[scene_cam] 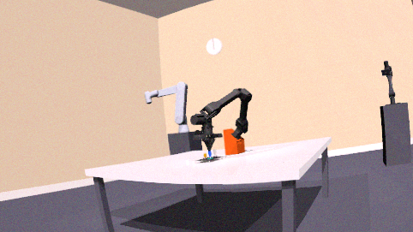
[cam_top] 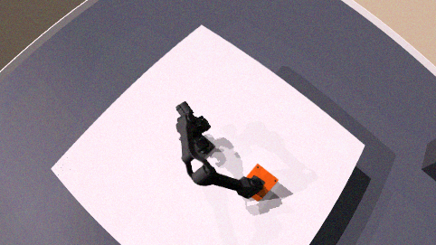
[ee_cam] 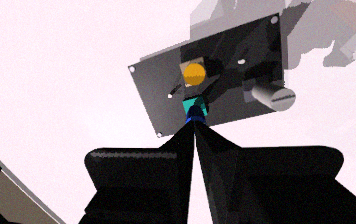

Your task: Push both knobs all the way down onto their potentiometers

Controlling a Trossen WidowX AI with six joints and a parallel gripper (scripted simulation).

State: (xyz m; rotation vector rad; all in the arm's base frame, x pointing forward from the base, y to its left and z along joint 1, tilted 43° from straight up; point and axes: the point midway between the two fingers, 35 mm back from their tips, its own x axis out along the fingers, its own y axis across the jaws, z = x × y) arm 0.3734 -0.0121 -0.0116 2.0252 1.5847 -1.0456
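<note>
Right now my gripper tip is 1 cm above the blue knob.
</note>
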